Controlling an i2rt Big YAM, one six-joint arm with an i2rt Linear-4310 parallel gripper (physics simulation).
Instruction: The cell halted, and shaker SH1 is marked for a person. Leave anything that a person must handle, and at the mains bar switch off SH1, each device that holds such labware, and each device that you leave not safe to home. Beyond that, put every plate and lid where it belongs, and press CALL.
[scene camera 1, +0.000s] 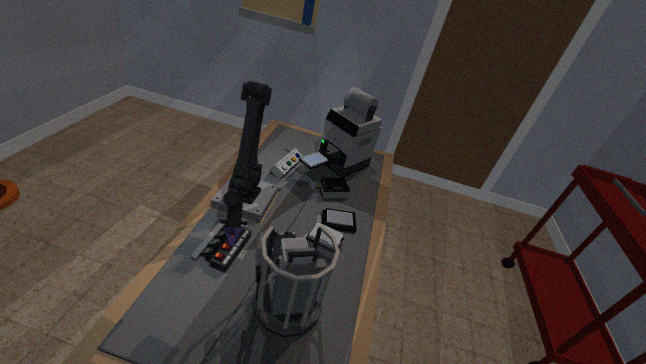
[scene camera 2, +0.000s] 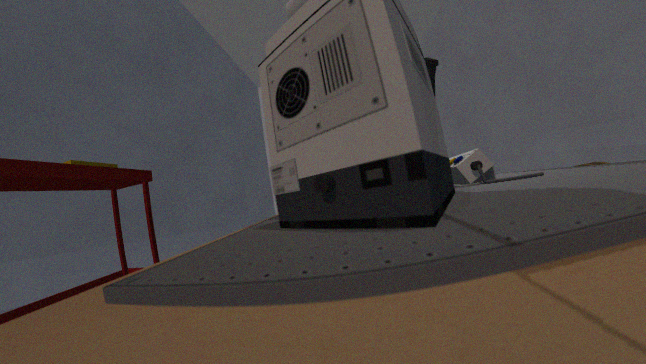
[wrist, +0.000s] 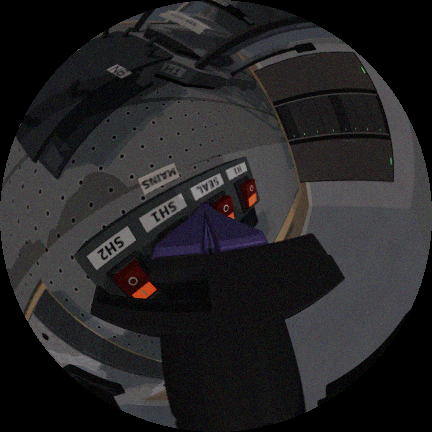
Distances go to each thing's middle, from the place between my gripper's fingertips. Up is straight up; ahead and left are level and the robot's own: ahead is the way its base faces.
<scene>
I see the round plate hotel (scene camera 1: 288, 300) 290 mm ahead of my hand, 130 mm to the right of it and 130 mm above it.
</scene>
